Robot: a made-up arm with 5 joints.
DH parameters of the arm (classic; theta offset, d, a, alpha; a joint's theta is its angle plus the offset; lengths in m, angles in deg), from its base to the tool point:
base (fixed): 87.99 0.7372 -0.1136 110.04
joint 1: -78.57 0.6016 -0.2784 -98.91
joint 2: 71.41 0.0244 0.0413 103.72
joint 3: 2.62 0.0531 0.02 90
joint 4: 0 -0.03 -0.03 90
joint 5: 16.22 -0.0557 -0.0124 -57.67
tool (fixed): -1.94 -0.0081 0 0
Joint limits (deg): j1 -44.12..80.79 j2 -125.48..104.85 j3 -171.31..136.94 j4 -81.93..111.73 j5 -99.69..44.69
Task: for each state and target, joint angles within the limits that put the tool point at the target. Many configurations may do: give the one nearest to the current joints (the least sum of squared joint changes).
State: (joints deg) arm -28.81 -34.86 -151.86 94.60 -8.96
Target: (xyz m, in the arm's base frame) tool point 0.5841 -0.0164 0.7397
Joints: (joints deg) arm -44.12 -33.80 -169.55 111.73 -25.44
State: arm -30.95 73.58 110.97 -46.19 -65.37
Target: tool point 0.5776 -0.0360 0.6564
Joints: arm -43.97 32.92 116.98 -56.04 -61.68
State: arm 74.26 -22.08 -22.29 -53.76 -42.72
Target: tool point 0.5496 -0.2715 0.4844
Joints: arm 79.73 -27.61 -63.29 -74.03 -51.74
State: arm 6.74 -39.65 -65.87 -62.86 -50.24
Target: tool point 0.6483 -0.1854 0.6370
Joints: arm 1.74 -38.53 -55.83 -58.91 -47.02
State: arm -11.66 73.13 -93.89 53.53 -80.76
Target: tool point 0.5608 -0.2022 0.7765
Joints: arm 17.68 46.81 -73.61 50.00 -86.02
